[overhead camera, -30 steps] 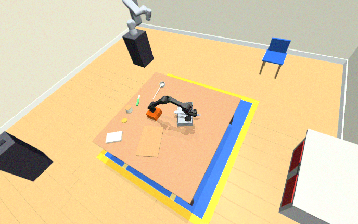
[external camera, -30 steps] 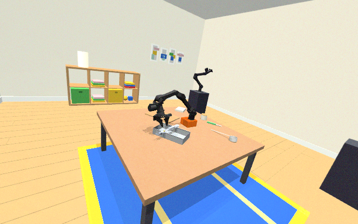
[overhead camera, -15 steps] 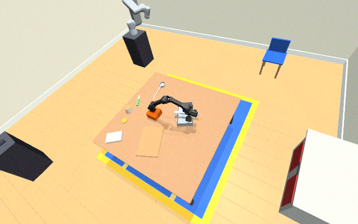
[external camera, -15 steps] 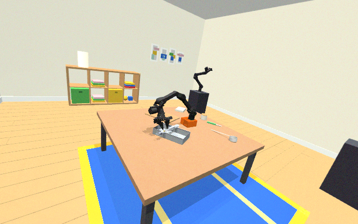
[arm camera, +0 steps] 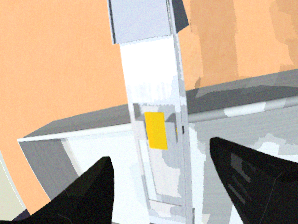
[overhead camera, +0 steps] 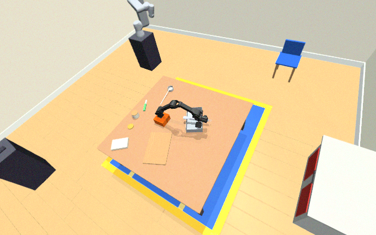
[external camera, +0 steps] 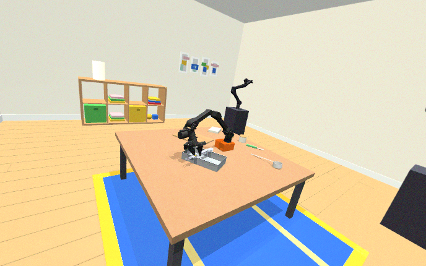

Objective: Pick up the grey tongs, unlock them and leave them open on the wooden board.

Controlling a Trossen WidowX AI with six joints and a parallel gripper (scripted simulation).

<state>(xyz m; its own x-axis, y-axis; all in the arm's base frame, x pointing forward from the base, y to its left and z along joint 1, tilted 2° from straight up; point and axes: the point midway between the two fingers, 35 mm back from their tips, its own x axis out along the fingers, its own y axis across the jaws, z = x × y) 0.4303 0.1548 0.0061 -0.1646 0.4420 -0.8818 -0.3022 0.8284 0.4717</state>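
Right now my gripper tip is 2 cm short of the yellow lock piece and 1 cm below it. Also, from my gripper tip: roasting tin (7 cm behind, 3 cm below, 1 cm to the right); then green-handled tool (76 cm behind, 9 cm to the right, 5 cm below); then wooden board (49 cm to the right, 23 cm behind, 5 cm below).
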